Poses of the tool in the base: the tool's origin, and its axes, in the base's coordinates. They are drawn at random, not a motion.
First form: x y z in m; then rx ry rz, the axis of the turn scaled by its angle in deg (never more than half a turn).
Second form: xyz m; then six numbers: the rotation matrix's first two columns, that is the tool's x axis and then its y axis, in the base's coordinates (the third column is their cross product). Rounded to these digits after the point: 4 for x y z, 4 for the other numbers.
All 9 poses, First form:
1: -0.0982, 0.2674, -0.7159, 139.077, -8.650, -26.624
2: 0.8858, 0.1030, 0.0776, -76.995, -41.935, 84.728
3: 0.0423, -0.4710, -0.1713, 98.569, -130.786, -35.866
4: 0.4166, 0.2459, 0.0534, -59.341, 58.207, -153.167
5: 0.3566, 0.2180, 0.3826, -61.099, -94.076, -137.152
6: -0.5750, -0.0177, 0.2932, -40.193, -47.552, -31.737
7: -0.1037, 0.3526, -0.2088, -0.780, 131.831, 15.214
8: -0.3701, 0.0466, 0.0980, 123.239, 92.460, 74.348
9: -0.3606, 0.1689, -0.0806, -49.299, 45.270, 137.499
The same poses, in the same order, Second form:
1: -0.0982, 0.2674, -0.7159, 0.9304, -0.2227, -0.2910, 0.0091, -0.7799, 0.6258
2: 0.8858, 0.1030, 0.0776, 0.0809, 0.9219, -0.3790, -0.2578, -0.3480, -0.9014
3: 0.0423, -0.4710, -0.1713, -0.2935, -0.9524, -0.0818, -0.8609, 0.2262, 0.4556
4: 0.4166, 0.2459, 0.0534, -0.7637, -0.3147, 0.5637, -0.1391, -0.7724, -0.6197
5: 0.3566, 0.2180, 0.3826, -0.7611, 0.3279, 0.5596, 0.4040, -0.4353, 0.8045
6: -0.5750, -0.0177, 0.2932, 0.5609, -0.1697, 0.8103, 0.6832, 0.6477, -0.3373
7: -0.1037, 0.3526, -0.2088, -0.6782, 0.0744, -0.7311, -0.0940, 0.9779, 0.1868
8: -0.3701, 0.0466, 0.0980, 0.0438, 0.8415, 0.5385, 0.7065, -0.4072, 0.5788
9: -0.3606, 0.1689, -0.0806, -0.6939, 0.2289, -0.6827, -0.5897, -0.7247, 0.3564
